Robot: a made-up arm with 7 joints. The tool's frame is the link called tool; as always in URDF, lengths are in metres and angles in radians. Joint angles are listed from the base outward.
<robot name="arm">
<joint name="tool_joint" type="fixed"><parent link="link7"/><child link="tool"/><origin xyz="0 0 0" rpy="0 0 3.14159"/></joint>
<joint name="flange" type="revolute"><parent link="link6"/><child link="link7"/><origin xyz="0 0 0" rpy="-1.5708 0 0"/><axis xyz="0 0 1"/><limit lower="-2.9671" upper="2.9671"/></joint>
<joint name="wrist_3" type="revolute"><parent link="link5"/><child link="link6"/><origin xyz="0 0 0" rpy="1.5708 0 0"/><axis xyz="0 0 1"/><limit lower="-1.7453" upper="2.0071"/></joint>
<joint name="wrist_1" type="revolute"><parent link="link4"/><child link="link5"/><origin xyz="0.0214 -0.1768 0" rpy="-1.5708 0 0"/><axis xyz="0 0 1"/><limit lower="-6.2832" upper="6.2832"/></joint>
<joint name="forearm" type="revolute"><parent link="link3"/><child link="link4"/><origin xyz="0 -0.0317 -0.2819" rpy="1.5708 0 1.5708"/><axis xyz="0 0 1"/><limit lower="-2.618" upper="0.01"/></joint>
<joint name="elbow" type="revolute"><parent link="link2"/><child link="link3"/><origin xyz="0 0 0" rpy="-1.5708 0 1.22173"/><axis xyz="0 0 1"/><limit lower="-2.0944" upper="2.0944"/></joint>
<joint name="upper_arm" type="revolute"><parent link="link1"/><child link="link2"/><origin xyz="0 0 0" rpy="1.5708 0 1.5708"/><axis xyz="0 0 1"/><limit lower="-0.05" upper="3.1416"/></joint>
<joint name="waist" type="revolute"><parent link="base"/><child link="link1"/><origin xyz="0 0 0" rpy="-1.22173 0 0"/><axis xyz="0 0 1"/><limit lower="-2.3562" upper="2.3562"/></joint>
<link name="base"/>
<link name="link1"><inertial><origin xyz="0.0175 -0.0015 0.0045"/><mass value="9.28"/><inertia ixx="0.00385" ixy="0" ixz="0" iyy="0.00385" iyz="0" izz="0.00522"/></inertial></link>
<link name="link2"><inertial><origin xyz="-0.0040 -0.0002 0.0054"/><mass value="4.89"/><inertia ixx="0.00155" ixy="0" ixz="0" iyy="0.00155" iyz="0" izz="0.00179"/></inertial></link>
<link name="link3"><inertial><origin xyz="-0.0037 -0.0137 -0.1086"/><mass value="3.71"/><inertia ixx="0.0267" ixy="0" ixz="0" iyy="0.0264" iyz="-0.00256" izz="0.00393"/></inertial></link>
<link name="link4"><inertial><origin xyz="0.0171 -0.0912 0.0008"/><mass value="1.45"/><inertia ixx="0.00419" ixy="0.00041" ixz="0" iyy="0.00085" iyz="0" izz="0.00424"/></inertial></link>
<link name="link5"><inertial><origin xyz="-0.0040 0.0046 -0.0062"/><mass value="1.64"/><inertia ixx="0.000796" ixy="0" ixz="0" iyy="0.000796" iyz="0" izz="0.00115"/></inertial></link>
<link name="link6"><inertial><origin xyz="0.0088 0.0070 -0.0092"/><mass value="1.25"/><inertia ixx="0.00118" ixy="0" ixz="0" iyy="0.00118" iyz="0" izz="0.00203"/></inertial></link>
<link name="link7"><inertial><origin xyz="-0.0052 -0.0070 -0.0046"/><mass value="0.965"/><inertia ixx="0.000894" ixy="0" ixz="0" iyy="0.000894" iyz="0" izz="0.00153"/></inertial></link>
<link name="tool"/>
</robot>
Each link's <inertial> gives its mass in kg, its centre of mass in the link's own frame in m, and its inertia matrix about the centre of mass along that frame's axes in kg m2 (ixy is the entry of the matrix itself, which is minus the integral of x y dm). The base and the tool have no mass. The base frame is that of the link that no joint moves.
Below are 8 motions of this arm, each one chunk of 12 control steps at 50 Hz.
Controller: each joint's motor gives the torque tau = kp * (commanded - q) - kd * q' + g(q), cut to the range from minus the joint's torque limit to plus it. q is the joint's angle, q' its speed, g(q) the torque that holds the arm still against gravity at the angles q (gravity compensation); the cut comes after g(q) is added. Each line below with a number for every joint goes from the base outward.
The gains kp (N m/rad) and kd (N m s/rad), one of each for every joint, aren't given. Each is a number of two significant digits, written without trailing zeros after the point. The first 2 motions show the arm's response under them.
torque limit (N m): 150 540 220 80 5.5 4.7 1.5
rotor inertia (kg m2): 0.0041 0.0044 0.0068 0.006 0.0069 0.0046 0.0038
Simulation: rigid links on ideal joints. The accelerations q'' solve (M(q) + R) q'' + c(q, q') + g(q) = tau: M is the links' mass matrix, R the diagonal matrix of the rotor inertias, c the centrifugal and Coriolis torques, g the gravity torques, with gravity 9.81 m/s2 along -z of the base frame. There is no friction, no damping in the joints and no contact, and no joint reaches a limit. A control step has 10 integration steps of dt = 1/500 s. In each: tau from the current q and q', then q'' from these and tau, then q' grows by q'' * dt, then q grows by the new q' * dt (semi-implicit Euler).
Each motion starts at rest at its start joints. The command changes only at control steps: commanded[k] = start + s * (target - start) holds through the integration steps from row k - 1 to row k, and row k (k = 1, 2, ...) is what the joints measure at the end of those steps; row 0 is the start. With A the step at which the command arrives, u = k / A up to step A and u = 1 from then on. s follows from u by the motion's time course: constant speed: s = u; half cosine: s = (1 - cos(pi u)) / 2; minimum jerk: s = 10 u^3 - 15 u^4 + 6 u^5; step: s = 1 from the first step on.
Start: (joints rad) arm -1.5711 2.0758 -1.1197 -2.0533 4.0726 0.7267 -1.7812
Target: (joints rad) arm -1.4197 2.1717 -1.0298 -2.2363 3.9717 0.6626 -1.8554
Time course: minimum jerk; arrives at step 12
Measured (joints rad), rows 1 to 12:
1: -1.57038 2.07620 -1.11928 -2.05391 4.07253 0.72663 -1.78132
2: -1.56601 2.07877 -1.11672 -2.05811 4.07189 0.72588 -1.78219
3: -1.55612 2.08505 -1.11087 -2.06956 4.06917 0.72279 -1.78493
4: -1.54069 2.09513 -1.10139 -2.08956 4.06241 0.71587 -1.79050
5: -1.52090 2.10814 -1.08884 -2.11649 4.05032 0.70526 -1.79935
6: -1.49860 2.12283 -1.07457 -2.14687 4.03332 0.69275 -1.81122
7: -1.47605 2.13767 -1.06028 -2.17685 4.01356 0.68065 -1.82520
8: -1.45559 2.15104 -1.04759 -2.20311 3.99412 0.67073 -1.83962
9: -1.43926 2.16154 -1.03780 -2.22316 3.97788 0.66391 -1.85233
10: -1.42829 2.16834 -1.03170 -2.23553 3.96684 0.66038 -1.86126
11: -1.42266 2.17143 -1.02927 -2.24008 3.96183 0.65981 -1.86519
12: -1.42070 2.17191 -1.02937 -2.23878 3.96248 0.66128 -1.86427
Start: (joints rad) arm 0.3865 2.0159 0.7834 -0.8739 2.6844 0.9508 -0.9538
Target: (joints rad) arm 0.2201 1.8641 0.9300 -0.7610 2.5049 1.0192 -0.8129
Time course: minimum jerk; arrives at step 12
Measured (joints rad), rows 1 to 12:
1: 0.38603 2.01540 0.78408 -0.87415 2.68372 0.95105 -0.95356
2: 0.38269 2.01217 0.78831 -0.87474 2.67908 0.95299 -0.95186
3: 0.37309 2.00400 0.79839 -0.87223 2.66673 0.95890 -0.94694
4: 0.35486 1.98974 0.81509 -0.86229 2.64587 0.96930 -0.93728
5: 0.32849 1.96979 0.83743 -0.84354 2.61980 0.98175 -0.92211
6: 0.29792 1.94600 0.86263 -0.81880 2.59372 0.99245 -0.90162
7: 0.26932 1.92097 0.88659 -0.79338 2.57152 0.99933 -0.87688
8: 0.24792 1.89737 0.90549 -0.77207 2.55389 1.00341 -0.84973
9: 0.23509 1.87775 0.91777 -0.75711 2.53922 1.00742 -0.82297
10: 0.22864 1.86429 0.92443 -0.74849 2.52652 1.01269 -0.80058
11: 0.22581 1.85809 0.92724 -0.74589 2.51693 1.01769 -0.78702
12: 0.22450 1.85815 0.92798 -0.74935 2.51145 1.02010 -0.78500
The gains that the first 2 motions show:
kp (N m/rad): 460 2500 830 450 19 17 7.8
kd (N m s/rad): 4.9 28 4.7 3.9 0.31 0.12 0.097
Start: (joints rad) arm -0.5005 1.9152 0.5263 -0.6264 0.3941 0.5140 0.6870
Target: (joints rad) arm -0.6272 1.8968 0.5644 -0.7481 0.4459 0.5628 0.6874
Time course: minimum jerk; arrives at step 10
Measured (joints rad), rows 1 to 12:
1: -0.50136 1.91492 0.52656 -0.62709 0.39396 0.51429 0.68688
2: -0.50644 1.91340 0.52812 -0.63149 0.39354 0.51620 0.68633
3: -0.51793 1.91057 0.53162 -0.64256 0.39453 0.52114 0.68570
4: -0.53589 1.90724 0.53716 -0.66114 0.39928 0.52938 0.68551
5: -0.55862 1.90432 0.54431 -0.68524 0.40898 0.53963 0.68593
6: -0.58313 1.90240 0.55219 -0.71072 0.42269 0.54965 0.68677
7: -0.60563 1.90156 0.55954 -0.73278 0.43765 0.55743 0.68776
8: -0.62248 1.90146 0.56500 -0.74766 0.45041 0.56192 0.68870
9: -0.63139 1.90147 0.56760 -0.75388 0.45808 0.56325 0.68945
10: -0.63278 1.90079 0.56739 -0.75312 0.45929 0.56262 0.68980
11: -0.63023 1.89876 0.56564 -0.74967 0.45481 0.56189 0.68951
12: -0.62664 1.89633 0.56364 -0.74668 0.44802 0.56209 0.68886

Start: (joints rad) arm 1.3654 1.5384 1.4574 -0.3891 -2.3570 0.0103 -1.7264
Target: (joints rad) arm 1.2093 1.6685 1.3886 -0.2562 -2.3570 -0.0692 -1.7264
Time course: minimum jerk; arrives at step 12
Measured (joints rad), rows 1 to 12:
1: 1.36483 1.53884 1.45706 -0.38813 -2.35709 0.01024 -1.72652
2: 1.36105 1.54159 1.45496 -0.38251 -2.35756 0.00942 -1.72725
3: 1.35115 1.54839 1.45000 -0.37091 -2.35811 0.00558 -1.72891
4: 1.33439 1.56021 1.44219 -0.35474 -2.35781 -0.00332 -1.73071
5: 1.31228 1.57703 1.43235 -0.33662 -2.35626 -0.01716 -1.73121
6: 1.28746 1.59762 1.42164 -0.31899 -2.35416 -0.03343 -1.72949
7: 1.26288 1.61971 1.41123 -0.30347 -2.35285 -0.04869 -1.72593
8: 1.24126 1.64051 1.40219 -0.29075 -2.35333 -0.06032 -1.72210
9: 1.22461 1.65732 1.39529 -0.28095 -2.35563 -0.06741 -1.71986
10: 1.21401 1.66826 1.39093 -0.27382 -2.35881 -0.07052 -1.72019
11: 1.20929 1.67286 1.38898 -0.26874 -2.36147 -0.07079 -1.72278
12: 1.20870 1.67248 1.38864 -0.26423 -2.36255 -0.06943 -1.72632

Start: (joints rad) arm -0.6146 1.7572 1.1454 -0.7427 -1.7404 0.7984 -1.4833
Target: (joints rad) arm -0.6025 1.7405 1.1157 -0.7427 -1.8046 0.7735 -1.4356
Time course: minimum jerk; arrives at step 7
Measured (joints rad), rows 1 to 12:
1: -0.61457 1.75704 1.14481 -0.74296 -1.74097 0.79826 -1.48291
2: -0.61403 1.75600 1.14142 -0.74430 -1.74469 0.79713 -1.48008
3: -0.61181 1.75333 1.13426 -0.74636 -1.75460 0.79328 -1.47176
4: -0.60799 1.74900 1.12534 -0.74710 -1.77089 0.78561 -1.45729
5: -0.60387 1.74389 1.11793 -0.74489 -1.78959 0.77571 -1.44064
6: -0.60084 1.73953 1.11423 -0.74038 -1.80446 0.76763 -1.42870
7: -0.59971 1.73723 1.11412 -0.73635 -1.81109 0.76513 -1.42652
8: -0.60030 1.73718 1.11505 -0.73586 -1.81033 0.76853 -1.43281
9: -0.60143 1.73865 1.11549 -0.73913 -1.80658 0.77428 -1.44087
10: -0.60259 1.74058 1.11578 -0.74344 -1.80376 0.77790 -1.44432
11: -0.60351 1.74201 1.11618 -0.74615 -1.80318 0.77759 -1.44144
12: -0.60380 1.74239 1.11632 -0.74646 -1.80400 0.77475 -1.43516

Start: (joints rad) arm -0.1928 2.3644 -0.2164 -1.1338 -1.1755 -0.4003 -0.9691
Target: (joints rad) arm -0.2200 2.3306 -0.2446 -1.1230 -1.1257 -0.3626 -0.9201
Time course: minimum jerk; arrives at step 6
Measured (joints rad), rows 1 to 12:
1: -0.19398 2.36371 -0.21690 -1.13405 -1.17542 -0.39989 -0.96868
2: -0.19993 2.35984 -0.22008 -1.13426 -1.17406 -0.39672 -0.96573
3: -0.21002 2.35148 -0.22802 -1.13093 -1.16756 -0.38703 -0.95713
4: -0.21912 2.34053 -0.23916 -1.12310 -1.15312 -0.37086 -0.94247
5: -0.22185 2.33121 -0.24844 -1.11595 -1.13327 -0.35477 -0.92566
6: -0.21778 2.32689 -0.25146 -1.11596 -1.11573 -0.34782 -0.91251
7: -0.21307 2.32685 -0.24900 -1.12332 -1.10781 -0.35342 -0.90625
8: -0.21178 2.32863 -0.24542 -1.12995 -1.11008 -0.36538 -0.90617
9: -0.21434 2.33022 -0.24372 -1.12997 -1.11800 -0.37372 -0.91042
10: -0.21898 2.33098 -0.24380 -1.12488 -1.12608 -0.37277 -0.91714
11: -0.22318 2.33129 -0.24414 -1.11985 -1.13085 -0.36463 -0.92396
12: -0.22516 2.33154 -0.24388 -1.11827 -1.13180 -0.35628 -0.92820

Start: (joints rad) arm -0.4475 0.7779 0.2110 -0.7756 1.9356 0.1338 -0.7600
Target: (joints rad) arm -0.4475 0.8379 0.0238 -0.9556 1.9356 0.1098 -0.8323
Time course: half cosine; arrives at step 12
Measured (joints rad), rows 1 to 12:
1: -0.44643 0.77876 0.20774 -0.77830 1.93650 0.13301 -0.75965
2: -0.44357 0.78131 0.19813 -0.78649 1.93836 0.13109 -0.75956
3: -0.43990 0.78548 0.18285 -0.79984 1.93970 0.12888 -0.76163
4: -0.43664 0.79118 0.16311 -0.81763 1.93981 0.12682 -0.76731
5: -0.43485 0.79814 0.14031 -0.83903 1.93875 0.12481 -0.77691
6: -0.43532 0.80587 0.11599 -0.86281 1.93700 0.12255 -0.78951
7: -0.43836 0.81374 0.09172 -0.88745 1.93502 0.11990 -0.80340
8: -0.44367 0.82115 0.06912 -0.91126 1.93312 0.11711 -0.81672
9: -0.45042 0.82757 0.04979 -0.93246 1.93146 0.11458 -0.82804
10: -0.45748 0.83264 0.03514 -0.94930 1.93011 0.11271 -0.83659
11: -0.46361 0.83608 0.02621 -0.96031 1.92920 0.11162 -0.84211
12: -0.46783 0.83767 0.02361 -0.96446 1.92881 0.11128 -0.84458

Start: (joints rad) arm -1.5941 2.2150 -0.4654 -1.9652 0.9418 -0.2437 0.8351
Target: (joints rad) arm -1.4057 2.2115 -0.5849 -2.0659 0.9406 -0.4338 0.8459
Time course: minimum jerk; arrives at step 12
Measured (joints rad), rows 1 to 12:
1: -1.59381 2.21514 -0.46573 -1.96544 0.94177 -0.24419 0.83499
2: -1.59157 2.21584 -0.46797 -1.96717 0.94155 -0.24769 0.83417
3: -1.58421 2.21689 -0.47411 -1.97227 0.94082 -0.25817 0.83189
4: -1.56841 2.21750 -0.48576 -1.98211 0.93944 -0.27860 0.82825
5: -1.54263 2.21690 -0.50327 -1.99654 0.93768 -0.30872 0.82494
6: -1.50850 2.21492 -0.52526 -2.01396 0.93624 -0.34448 0.82477
7: -1.47084 2.21207 -0.54872 -2.03203 0.93600 -0.37951 0.83025
8: -1.43607 2.20930 -0.56970 -2.04839 0.93763 -0.40781 0.84163
9: -1.40996 2.20748 -0.58471 -2.06104 0.94100 -0.42608 0.85605
10: -1.39569 2.20702 -0.59198 -2.06857 0.94501 -0.43460 0.86838
11: -1.39299 2.20781 -0.59216 -2.07069 0.94791 -0.43615 0.87370
12: -1.39839 2.20950 -0.58799 -2.06870 0.94828 -0.43434 0.86966

